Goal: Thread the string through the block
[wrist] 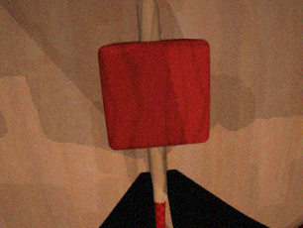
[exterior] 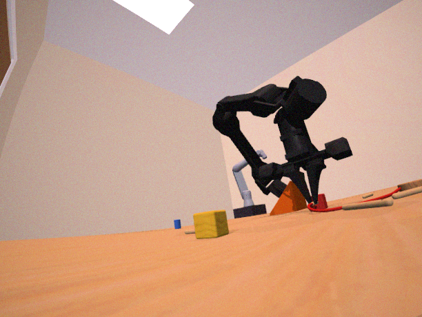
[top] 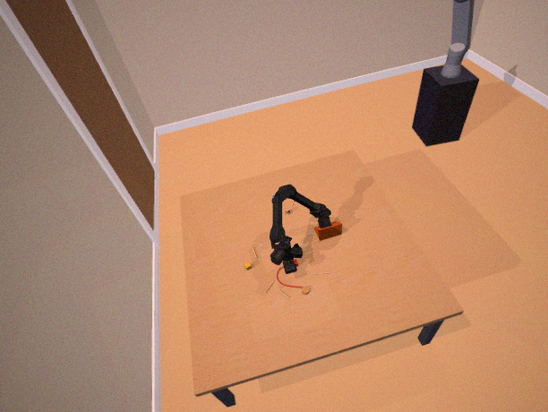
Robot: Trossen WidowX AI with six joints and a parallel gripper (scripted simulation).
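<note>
The thin wooden stick lies 10 mm behind my gripper tip. From my gripper tip the other things lie so: round wooden button 160 mm to the left, 70 mm behind, 10 mm below; yellow cube 220 mm ahead, 40 mm to the right; red block 40 mm behind.
</note>
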